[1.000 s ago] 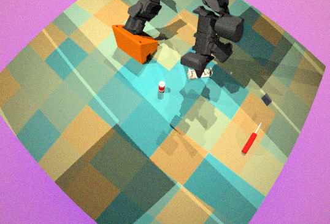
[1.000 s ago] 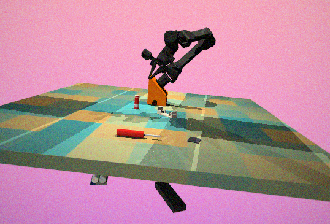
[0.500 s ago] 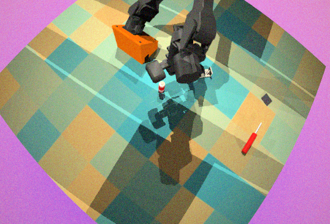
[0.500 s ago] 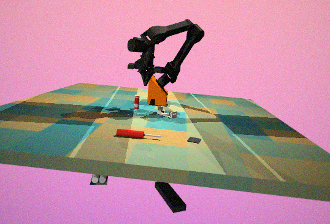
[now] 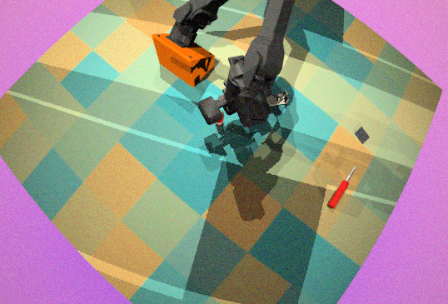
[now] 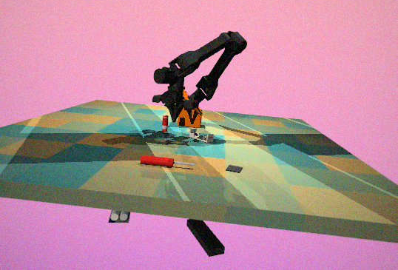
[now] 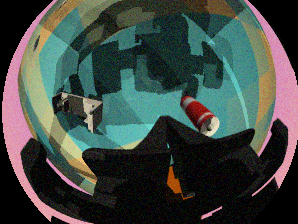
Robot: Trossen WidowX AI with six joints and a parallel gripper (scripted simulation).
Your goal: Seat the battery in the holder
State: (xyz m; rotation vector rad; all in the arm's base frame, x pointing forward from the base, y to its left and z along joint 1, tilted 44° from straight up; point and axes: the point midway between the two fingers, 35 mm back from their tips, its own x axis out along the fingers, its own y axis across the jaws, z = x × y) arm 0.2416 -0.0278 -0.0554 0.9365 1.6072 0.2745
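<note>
The battery is 2 cm behind my gripper tip, 4 cm to the right of it and 1 cm below it. Round my gripper tip: red-handled screwdriver 40 cm ahead, 4 cm to the left, 3 cm below; then black square 38 cm ahead, 22 cm to the left, 4 cm below.
</note>
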